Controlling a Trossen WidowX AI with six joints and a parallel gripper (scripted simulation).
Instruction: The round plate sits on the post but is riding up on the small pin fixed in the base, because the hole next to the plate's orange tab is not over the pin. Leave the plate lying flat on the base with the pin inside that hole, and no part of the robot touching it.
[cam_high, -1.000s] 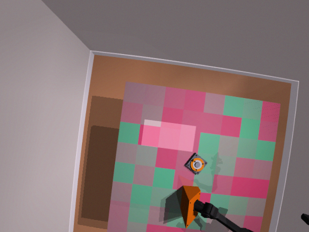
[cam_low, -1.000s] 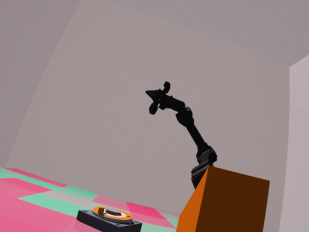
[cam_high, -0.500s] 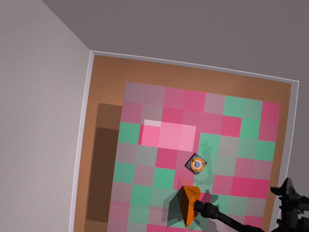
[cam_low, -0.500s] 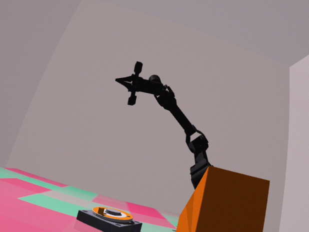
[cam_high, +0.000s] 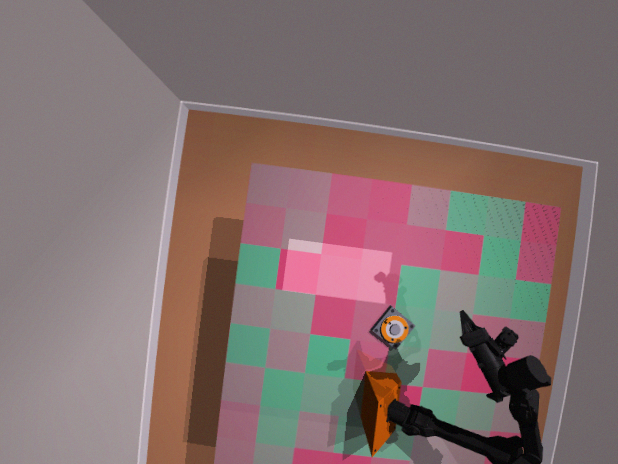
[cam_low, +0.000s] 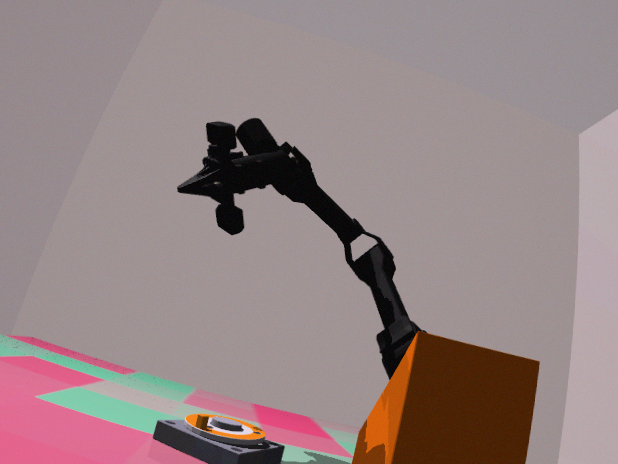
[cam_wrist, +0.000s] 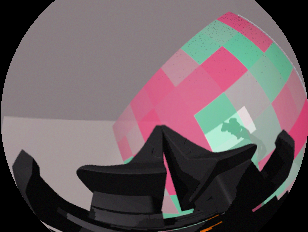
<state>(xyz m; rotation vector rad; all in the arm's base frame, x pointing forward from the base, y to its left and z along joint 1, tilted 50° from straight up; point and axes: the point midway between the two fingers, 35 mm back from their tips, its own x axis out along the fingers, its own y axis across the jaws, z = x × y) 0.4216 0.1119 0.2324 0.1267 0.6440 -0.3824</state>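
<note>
The grey square base lies 170 mm behind my gripper tip, 80 mm to the left of it and 320 mm below it.
</note>
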